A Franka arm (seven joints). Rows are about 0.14 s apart.
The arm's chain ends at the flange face. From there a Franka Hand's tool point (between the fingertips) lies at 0.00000 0.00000 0.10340 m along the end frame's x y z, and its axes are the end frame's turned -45 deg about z.
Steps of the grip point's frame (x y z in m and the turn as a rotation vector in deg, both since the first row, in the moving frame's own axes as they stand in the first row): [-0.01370, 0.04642, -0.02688, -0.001, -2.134, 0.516]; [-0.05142, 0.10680, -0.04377, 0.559, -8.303, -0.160]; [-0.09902, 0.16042, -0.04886, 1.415, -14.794, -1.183]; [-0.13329, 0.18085, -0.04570, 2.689, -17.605, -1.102]
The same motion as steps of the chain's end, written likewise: [0.02587, 0.03980, -0.02681, -1.510, -1.508, 0.516]; [0.05041, 0.10202, -0.04268, -5.476, -6.266, -0.160]; [0.06369, 0.16636, -0.04540, -9.460, -11.461, -1.183]; [0.05893, 0.20316, -0.04075, -10.547, -14.350, -1.102]
